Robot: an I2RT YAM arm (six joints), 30 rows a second.
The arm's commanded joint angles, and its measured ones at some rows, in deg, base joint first. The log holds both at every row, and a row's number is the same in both.
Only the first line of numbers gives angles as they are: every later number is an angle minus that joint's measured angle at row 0.
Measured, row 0:
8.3 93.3 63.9 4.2 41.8 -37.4
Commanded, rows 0 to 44:
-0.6 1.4 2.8 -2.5 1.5 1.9
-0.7 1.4 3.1 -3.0 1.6 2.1
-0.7 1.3 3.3 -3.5 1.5 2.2
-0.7 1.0 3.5 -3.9 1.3 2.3
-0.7 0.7 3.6 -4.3 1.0 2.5
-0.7 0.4 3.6 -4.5 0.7 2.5
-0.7 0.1 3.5 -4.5 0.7 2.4
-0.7 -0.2 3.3 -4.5 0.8 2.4
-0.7 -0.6 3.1 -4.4 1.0 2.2
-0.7 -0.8 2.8 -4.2 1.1 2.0
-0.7 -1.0 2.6 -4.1 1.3 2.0
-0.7 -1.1 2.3 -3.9 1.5 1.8
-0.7 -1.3 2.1 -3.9 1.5 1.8
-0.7 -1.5 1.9 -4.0 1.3 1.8
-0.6 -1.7 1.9 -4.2 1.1 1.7
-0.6 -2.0 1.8 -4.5 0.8 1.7
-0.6 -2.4 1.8 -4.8 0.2 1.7
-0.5 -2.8 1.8 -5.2 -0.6 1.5
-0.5 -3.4 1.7 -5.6 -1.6 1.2
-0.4 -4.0 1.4 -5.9 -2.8 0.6
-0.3 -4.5 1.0 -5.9 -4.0 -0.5
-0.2 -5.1 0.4 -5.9 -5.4 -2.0
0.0 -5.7 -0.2 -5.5 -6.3 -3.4
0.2 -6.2 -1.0 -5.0 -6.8 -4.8
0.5 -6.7 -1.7 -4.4 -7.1 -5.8
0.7 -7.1 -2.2 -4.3 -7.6 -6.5
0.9 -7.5 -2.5 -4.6 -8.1 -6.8
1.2 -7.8 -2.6 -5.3 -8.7 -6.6
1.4 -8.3 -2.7 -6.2 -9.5 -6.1
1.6 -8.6 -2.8 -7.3 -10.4 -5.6
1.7 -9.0 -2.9 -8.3 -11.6 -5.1
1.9 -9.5 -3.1 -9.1 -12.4 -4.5
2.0 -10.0 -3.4 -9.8 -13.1 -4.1
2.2 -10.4 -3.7 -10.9 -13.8 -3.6
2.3 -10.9 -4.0 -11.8 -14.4 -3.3
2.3 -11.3 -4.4 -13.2 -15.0 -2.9
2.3 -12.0 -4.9 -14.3 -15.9 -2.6
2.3 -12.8 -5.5 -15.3 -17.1 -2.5
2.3 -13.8 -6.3 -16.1 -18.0 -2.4
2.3 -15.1 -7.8 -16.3 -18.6 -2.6
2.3 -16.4 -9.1 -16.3 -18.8 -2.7
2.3 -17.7 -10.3 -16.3 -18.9 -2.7
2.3 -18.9 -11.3 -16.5 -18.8 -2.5
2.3 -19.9 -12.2 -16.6 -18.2 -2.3
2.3 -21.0 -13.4 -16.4 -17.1 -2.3
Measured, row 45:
2.0 -17.1 -10.3 -14.2 -17.0 -3.4
